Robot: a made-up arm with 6 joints. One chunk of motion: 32 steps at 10 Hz.
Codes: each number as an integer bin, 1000 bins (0 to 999) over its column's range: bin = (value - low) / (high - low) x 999, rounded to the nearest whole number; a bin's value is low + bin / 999 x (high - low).
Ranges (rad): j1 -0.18..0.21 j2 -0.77..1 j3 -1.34..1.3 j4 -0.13..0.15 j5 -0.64..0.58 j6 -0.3..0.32
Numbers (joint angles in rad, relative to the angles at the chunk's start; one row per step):
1: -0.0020 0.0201 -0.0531 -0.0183 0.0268 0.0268
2: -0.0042 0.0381 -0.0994 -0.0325 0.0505 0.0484
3: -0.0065 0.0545 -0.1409 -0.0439 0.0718 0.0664
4: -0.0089 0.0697 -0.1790 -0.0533 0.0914 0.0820
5: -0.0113 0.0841 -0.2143 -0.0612 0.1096 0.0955
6: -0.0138 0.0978 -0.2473 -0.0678 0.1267 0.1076
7: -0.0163 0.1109 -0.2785 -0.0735 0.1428 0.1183
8: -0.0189 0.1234 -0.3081 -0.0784 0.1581 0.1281
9: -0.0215 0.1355 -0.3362 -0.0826 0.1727 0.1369
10: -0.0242 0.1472 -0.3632 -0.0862 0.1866 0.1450
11: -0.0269 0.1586 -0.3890 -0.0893 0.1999 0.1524
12: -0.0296 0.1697 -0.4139 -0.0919 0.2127 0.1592
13: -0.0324 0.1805 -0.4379 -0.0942 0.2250 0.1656
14: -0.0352 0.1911 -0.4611 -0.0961 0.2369 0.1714
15: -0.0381 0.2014 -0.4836 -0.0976 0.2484 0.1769
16: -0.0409 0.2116 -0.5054 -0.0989 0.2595 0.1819
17: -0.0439 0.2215 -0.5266 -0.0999 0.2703 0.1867
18: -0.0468 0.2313 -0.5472 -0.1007 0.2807 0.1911
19: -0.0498 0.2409 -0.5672 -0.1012 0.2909 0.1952
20: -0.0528 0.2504 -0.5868 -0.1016 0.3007 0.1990
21: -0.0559 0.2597 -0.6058 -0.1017 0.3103 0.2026
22: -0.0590 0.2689 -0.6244 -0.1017 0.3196 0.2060
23: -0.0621 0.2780 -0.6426 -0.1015 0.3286 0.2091
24: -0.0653 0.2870 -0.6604 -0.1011 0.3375 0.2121
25: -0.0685 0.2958 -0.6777 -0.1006 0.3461 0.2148
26: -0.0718 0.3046 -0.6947 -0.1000 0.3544 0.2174
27: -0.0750 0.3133 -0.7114 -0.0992 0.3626 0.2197
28: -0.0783 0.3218 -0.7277 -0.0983 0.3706 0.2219
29: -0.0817 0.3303 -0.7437 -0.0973 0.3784 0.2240
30: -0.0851 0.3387 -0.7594 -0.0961 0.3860 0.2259
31: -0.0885 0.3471 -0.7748 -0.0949 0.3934 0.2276
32: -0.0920 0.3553 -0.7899 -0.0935 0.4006 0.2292
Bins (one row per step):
1: 456 446 487 399 546 527
2: 450 456 469 348 565 561
3: 444 465 454 307 583 590
4: 438 474 439 274 599 616
5: 432 482 426 245 614 637
6: 426 490 413 222 628 657
7: 419 497 402 202 641 674
8: 413 504 390 184 654 690
9: 406 511 380 169 665 704
10: 399 518 370 156 677 717
11: 392 524 360 145 688 729
12: 385 530 350 136 698 740
13: 378 536 341 128 708 750
14: 371 542 333 121 718 760
15: 363 548 324 116 727 768
16: 356 554 316 111 737 776
17: 349 560 308 107 745 784
18: 341 565 300 105 754 791
19: 334 571 292 103 762 798
20: 326 576 285 101 770 804
21: 318 581 278 101 778 810
22: 310 586 271 101 786 815
23: 302 591 264 102 793 820
24: 294 597 257 103 800 825
25: 286 602 251 105 807 829
26: 277 607 244 107 814 834
27: 269 611 238 110 821 837
28: 261 616 232 113 828 841
29: 252 621 226 117 834 844
30: 243 626 220 121 840 847
31: 234 630 214 125 846 850
32: 225 635 208 130 852 853

